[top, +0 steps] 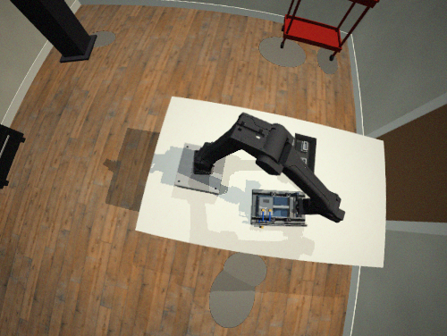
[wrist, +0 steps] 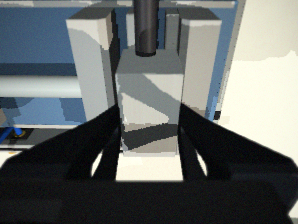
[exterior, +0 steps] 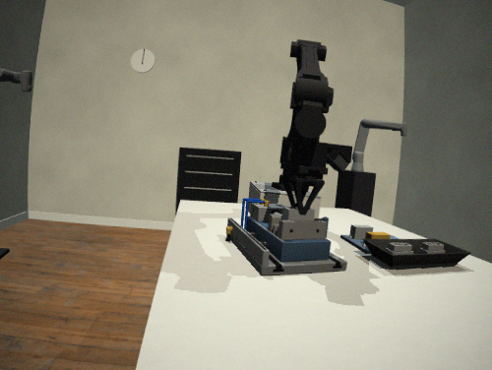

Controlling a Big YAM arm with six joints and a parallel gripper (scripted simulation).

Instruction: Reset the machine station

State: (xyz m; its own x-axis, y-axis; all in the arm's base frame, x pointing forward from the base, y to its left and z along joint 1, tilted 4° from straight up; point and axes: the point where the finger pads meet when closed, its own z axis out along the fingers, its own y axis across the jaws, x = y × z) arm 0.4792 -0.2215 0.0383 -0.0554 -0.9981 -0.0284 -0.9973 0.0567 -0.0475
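Now: the dark rod 5 cm to the left of my hand and 3 cm below it. From my hand the other things lie so: yellow brass blank 4 cm behind, 28 cm to the left, 9 cm below; light cylinder 9 cm behind, 4 cm below; vise 7 cm behind, 8 cm below.
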